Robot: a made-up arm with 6 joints. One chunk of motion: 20 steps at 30 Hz.
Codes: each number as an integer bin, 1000 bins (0 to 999) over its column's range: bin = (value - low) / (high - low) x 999, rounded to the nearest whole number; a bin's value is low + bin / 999 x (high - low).
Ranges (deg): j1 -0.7..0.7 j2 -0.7..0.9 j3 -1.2..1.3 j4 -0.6..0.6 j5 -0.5..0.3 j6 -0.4..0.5
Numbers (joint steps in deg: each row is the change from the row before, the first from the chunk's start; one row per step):
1: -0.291 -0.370 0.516 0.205 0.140 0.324
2: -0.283 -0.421 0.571 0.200 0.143 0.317
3: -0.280 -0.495 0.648 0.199 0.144 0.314
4: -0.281 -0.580 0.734 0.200 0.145 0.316
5: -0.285 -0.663 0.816 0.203 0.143 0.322
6: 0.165 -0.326 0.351 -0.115 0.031 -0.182
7: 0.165 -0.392 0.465 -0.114 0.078 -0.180
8: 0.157 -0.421 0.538 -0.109 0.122 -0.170
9: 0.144 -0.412 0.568 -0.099 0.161 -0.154
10: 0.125 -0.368 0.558 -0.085 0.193 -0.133
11: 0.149 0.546 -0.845 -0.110 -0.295 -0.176
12: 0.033 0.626 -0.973 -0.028 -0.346 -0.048
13: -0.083 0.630 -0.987 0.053 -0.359 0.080
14: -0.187 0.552 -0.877 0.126 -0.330 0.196
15: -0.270 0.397 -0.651 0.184 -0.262 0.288
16: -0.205 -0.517 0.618 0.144 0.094 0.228
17: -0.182 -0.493 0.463 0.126 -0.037 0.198
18: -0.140 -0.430 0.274 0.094 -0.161 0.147
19: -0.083 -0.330 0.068 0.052 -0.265 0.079
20: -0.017 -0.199 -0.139 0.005 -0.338 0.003
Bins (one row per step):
1: 292 206 686 670 799 804
2: 298 174 708 666 803 796
3: 300 128 738 665 804 793
4: 299 75 773 666 805 795
5: 296 23 806 668 803 801
6: 617 234 620 404 663 242
7: 617 192 665 405 722 244
8: 612 174 695 409 777 255
9: 602 180 706 417 825 273
10: 589 207 702 429 865 296
11: 606 778 142 408 256 249
12: 523 828 91 476 192 391
13: 440 830 85 544 176 533
14: 366 782 129 604 212 662
15: 307 685 219 653 297 764
16: 353 114 726 619 742 697
17: 370 129 665 604 578 664
18: 400 169 589 578 423 607
19: 440 231 507 543 293 532
20: 487 313 424 504 202 447

